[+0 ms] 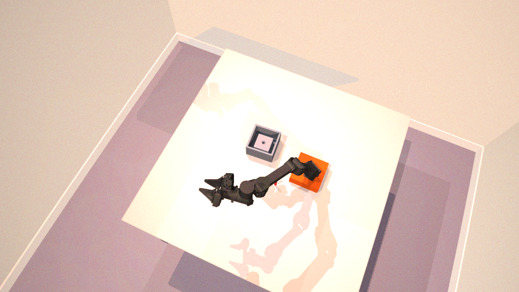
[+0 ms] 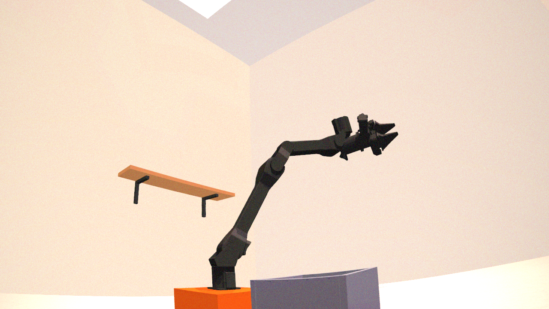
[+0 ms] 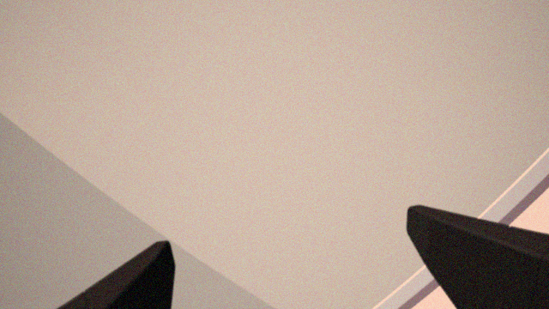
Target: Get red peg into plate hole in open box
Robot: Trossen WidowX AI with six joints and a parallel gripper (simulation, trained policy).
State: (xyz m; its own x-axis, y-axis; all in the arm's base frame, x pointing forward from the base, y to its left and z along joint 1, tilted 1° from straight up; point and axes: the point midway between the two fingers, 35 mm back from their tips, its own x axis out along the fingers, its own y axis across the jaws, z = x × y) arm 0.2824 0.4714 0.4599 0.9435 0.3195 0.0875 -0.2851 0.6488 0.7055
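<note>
The red peg is 180 mm behind my gripper tip, 340 mm to the right of it and 490 mm below it. Also, from my gripper tip: grey box (10 mm ahead, 500 mm to the right, 500 mm below); then pale plate (10 mm ahead, 500 mm to the right, 480 mm below).
</note>
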